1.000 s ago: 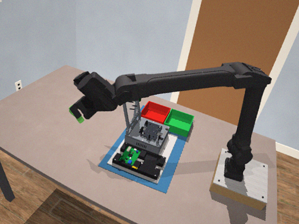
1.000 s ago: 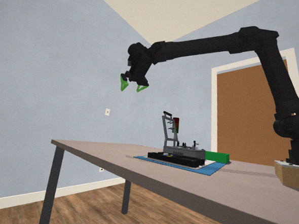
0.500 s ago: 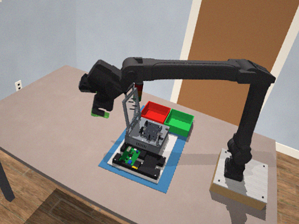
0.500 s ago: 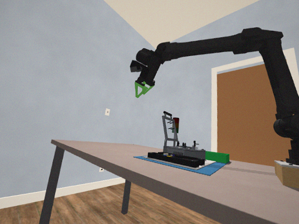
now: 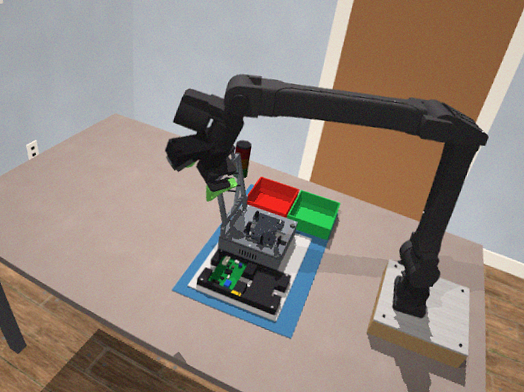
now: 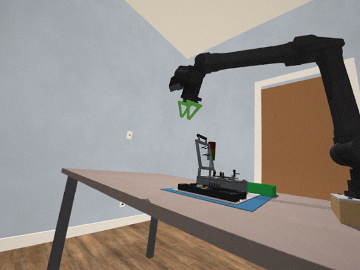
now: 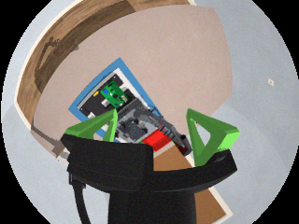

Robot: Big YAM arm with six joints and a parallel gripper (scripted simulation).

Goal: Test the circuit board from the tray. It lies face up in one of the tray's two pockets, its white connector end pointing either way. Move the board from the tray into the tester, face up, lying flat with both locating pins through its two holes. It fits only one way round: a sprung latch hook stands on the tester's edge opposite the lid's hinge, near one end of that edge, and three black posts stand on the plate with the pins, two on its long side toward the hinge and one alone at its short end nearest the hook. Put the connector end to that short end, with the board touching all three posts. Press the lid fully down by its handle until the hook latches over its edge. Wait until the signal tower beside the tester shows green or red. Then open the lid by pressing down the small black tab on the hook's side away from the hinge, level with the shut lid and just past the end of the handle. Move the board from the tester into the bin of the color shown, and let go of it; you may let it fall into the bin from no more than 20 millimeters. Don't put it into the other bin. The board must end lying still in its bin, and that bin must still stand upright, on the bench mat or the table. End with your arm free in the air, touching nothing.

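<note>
The green circuit board lies 290 mm below my hand, 80 mm behind it and 40 mm to the right of it. The rest, counted from my hand: red bin (410 mm to the right, 300 mm below, 90 mm behind); then tester plate (240 mm below, 200 mm to the right, 120 mm behind); then tester lid (210 mm to the right, 130 mm below).
</note>
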